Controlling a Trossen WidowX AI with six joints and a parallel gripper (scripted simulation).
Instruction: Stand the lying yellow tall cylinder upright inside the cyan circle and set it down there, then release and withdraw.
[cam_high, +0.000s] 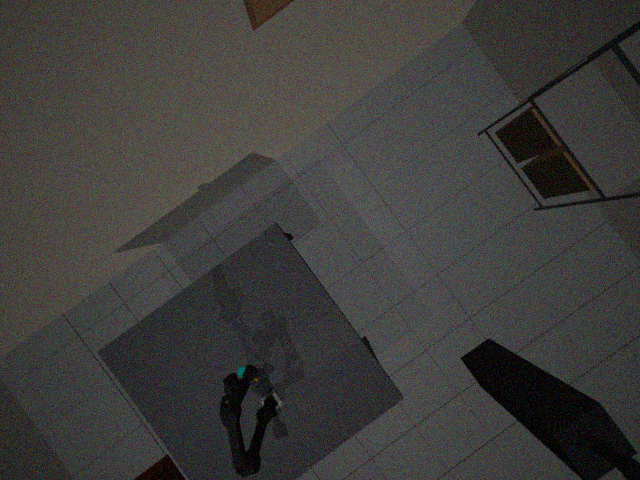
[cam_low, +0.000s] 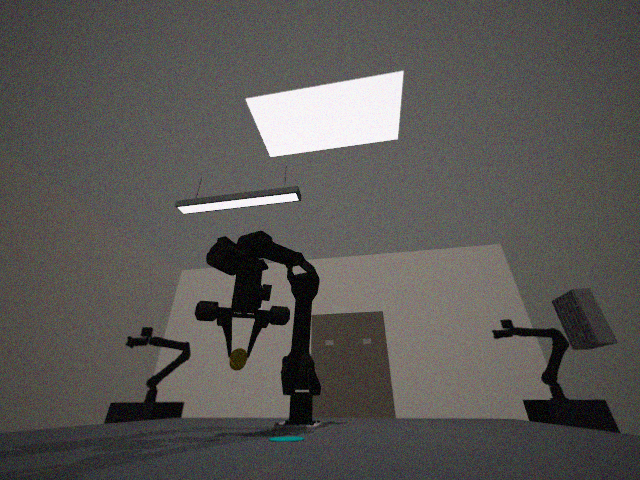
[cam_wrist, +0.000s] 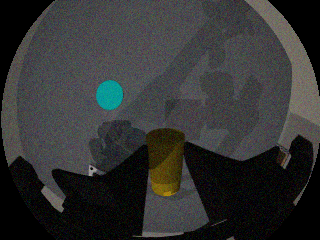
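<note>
Right now the cyan circle is 10 cm to the left of my gripper tip and 13 cm below it. The rest, counted from my gripper tip: yellow tall cylinder 2 cm behind, 1 cm to the right.
</note>
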